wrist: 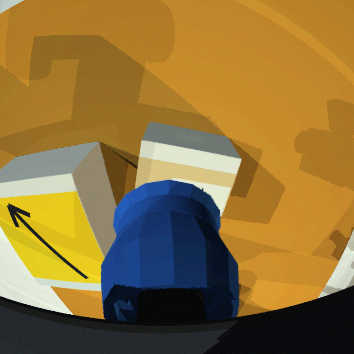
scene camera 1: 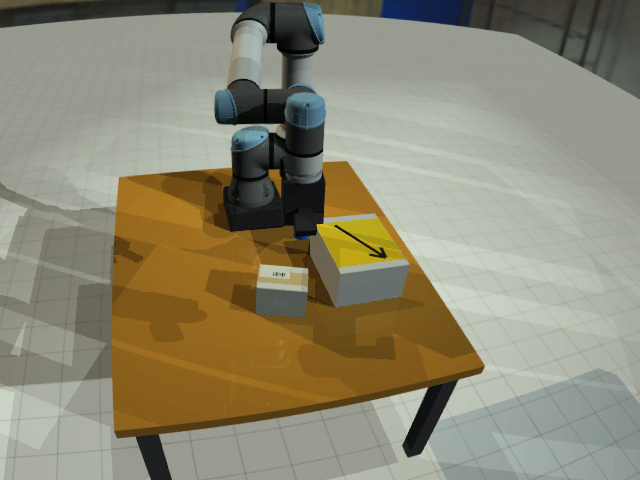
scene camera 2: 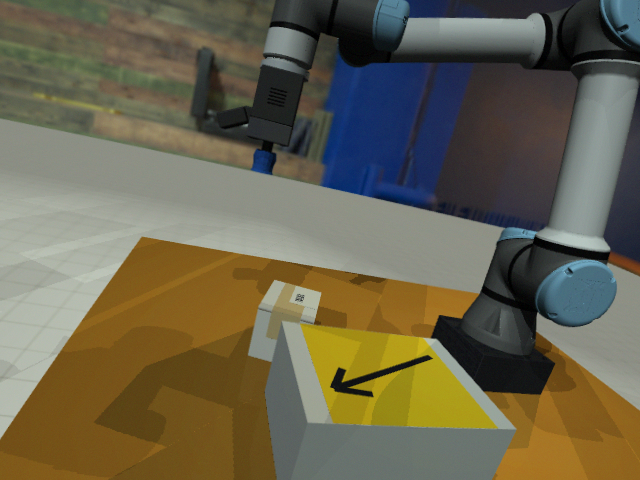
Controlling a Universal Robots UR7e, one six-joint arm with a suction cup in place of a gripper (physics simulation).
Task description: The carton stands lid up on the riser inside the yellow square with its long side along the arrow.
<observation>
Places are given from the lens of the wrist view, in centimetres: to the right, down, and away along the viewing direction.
suction cup (wrist: 167, 236): 0, 1, 4
carton (wrist: 209, 161): 4, -2, 29
The marked spots on the carton and the suction cup are 25 cm apart.
</observation>
